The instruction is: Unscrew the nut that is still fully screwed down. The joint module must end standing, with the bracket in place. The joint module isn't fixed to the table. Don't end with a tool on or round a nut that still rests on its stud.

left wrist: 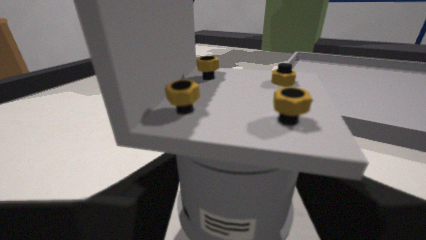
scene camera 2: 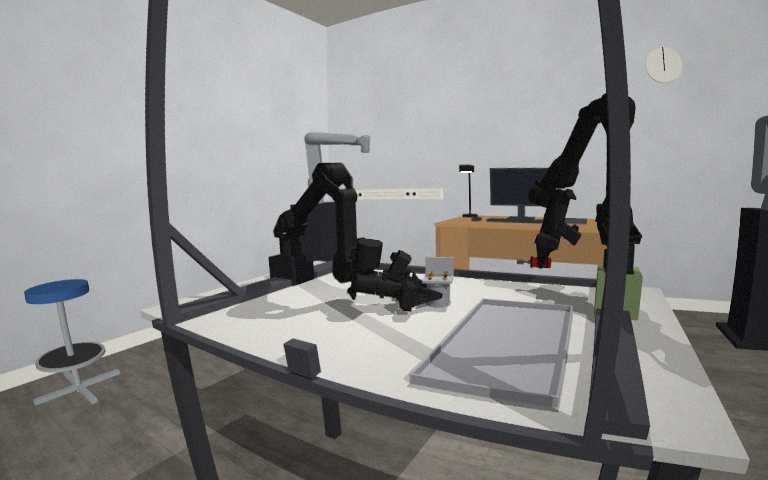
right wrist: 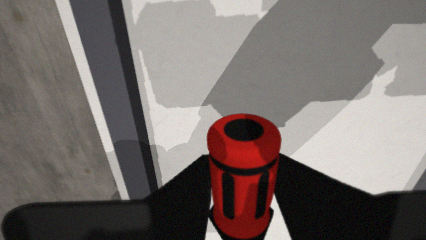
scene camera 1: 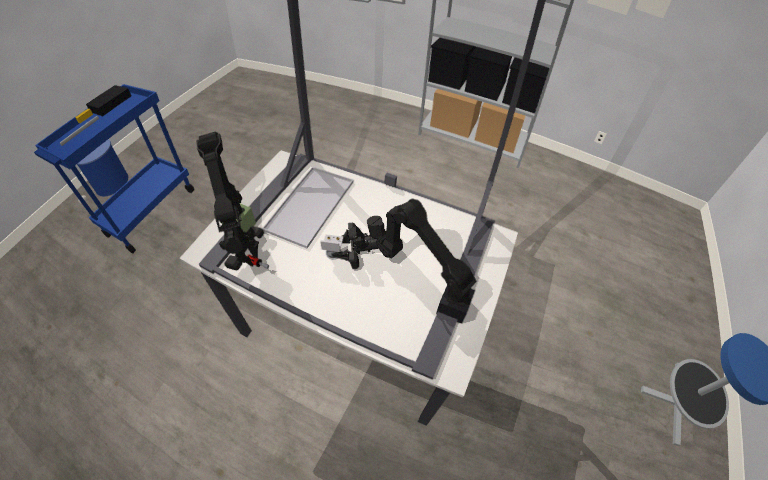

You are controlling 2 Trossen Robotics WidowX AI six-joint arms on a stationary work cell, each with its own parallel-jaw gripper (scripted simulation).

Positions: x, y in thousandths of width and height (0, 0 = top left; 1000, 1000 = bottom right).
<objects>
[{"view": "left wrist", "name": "my left gripper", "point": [553, 648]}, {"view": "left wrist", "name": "l-shaped bracket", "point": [318, 240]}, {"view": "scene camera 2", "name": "my left gripper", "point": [574, 609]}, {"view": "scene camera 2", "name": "my right gripper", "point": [704, 557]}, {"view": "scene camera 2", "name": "l-shaped bracket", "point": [571, 553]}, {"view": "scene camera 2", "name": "shallow grey tray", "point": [660, 722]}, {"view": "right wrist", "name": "my right gripper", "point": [562, 673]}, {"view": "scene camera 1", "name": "my left gripper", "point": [432, 518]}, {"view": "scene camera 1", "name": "my right gripper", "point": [331, 547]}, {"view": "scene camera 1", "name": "shallow grey tray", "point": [391, 453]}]
</objects>
